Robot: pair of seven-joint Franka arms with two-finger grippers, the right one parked.
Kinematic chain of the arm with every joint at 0, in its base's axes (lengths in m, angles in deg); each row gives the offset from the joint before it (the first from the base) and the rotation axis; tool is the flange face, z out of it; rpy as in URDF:
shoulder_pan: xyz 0 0 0.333 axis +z
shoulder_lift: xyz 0 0 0 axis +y
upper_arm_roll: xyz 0 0 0.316 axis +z
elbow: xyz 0.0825 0 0 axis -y
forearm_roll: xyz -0.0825 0 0.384 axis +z
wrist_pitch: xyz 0 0 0 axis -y
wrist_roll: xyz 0.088 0 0 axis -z
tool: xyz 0 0 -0.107 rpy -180 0 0
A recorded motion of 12 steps. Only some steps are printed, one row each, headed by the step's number.
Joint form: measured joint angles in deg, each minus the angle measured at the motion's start. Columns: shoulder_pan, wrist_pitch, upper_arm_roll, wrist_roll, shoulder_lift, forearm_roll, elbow.
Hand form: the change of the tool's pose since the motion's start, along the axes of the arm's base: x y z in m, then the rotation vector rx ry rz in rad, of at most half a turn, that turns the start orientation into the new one. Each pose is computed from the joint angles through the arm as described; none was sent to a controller.
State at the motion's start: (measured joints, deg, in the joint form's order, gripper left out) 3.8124 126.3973 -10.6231 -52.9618 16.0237 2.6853 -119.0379
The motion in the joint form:
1: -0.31 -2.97 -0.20 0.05 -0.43 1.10 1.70
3: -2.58 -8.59 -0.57 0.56 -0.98 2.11 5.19
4: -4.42 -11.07 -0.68 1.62 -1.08 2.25 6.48
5: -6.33 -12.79 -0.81 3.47 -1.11 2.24 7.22
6: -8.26 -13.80 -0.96 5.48 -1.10 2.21 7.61
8: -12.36 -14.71 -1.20 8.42 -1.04 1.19 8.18
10: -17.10 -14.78 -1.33 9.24 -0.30 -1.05 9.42
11: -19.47 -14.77 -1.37 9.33 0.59 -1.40 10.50
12: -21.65 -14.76 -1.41 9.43 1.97 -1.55 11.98
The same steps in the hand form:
1: 0.0034 -0.0039 0.0126 0.0177 0.0120 -0.0219
3: 0.0073 -0.0283 0.0367 0.0382 0.0359 -0.0843
4: 0.0053 -0.0470 0.0443 0.0423 0.0540 -0.1364
5: 0.0011 -0.0667 0.0482 0.0408 0.0707 -0.2026
6: -0.0042 -0.0867 0.0500 0.0371 0.0824 -0.2724
8: -0.0167 -0.1296 0.0527 0.0165 0.0933 -0.3880
10: -0.0307 -0.1797 0.0544 -0.0192 0.0938 -0.4648
11: -0.0367 -0.2042 0.0535 -0.0268 0.0926 -0.5042
12: -0.0409 -0.2275 0.0504 -0.0330 0.0927 -0.5419

